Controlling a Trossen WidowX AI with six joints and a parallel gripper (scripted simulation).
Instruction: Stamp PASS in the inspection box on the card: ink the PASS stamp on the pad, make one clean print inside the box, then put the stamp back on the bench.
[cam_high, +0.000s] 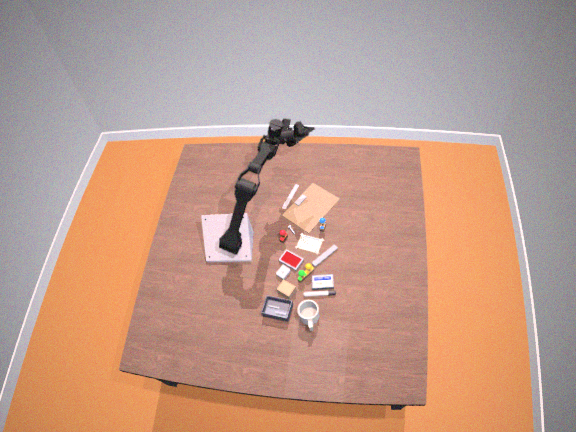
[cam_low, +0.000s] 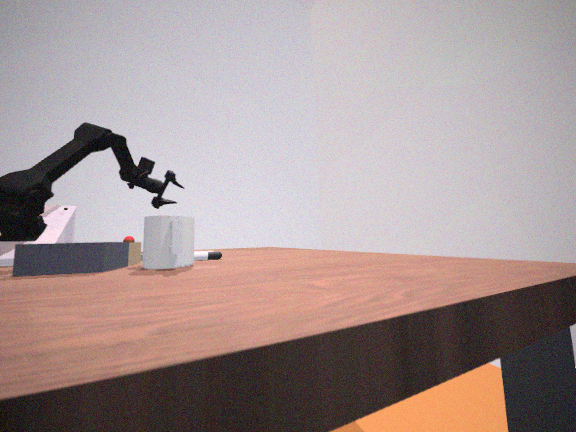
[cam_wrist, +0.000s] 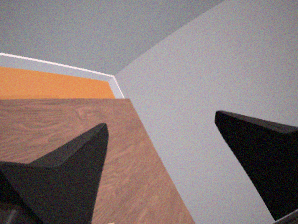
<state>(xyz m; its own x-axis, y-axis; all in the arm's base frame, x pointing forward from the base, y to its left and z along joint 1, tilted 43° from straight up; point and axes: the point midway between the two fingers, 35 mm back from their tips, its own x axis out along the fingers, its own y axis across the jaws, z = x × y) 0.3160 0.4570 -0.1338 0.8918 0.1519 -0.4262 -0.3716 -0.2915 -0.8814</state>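
The green stamp lies 590 mm to the right of my gripper tip, 260 mm below it and 50 mm behind it. From my gripper tip the other things lie so: red stamp: 390 mm to the right, 260 mm below, 140 mm behind; white card: 420 mm to the right, 280 mm below, 30 mm behind; blue stamp: 330 mm to the right, 260 mm below, 30 mm ahead.
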